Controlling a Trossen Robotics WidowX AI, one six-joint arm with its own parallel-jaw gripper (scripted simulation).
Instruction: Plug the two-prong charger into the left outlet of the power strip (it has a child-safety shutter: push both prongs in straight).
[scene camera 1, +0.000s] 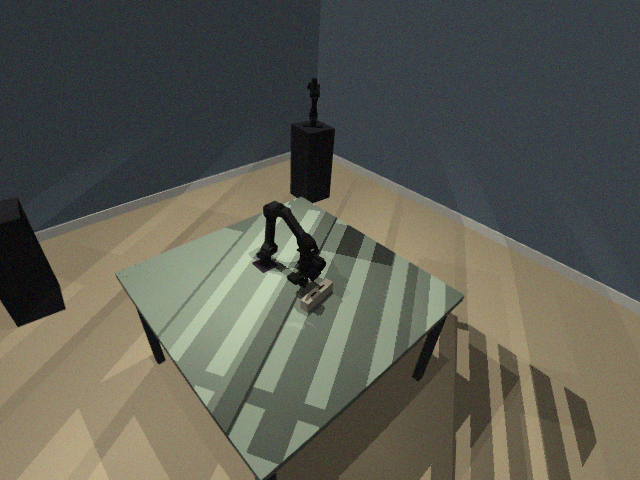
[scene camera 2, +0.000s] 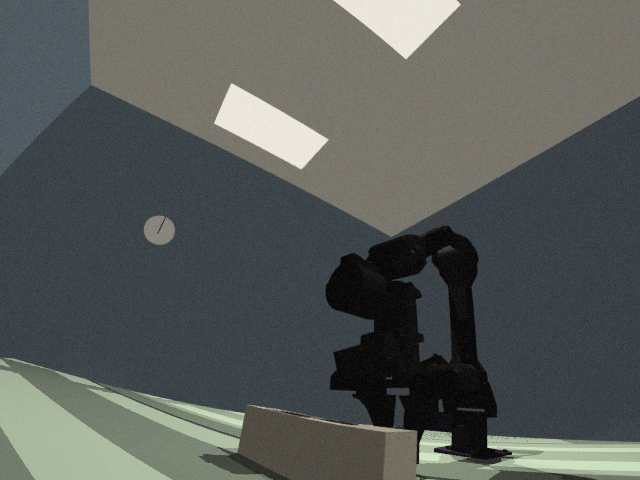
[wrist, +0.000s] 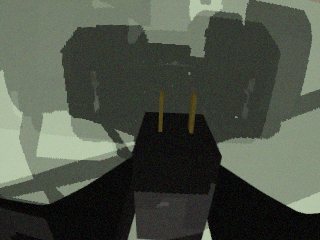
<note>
My gripper (scene camera 2: 397, 455) carries a black two-prong charger.
My gripper is seen too in the wrist view (wrist: 171, 163).
</note>
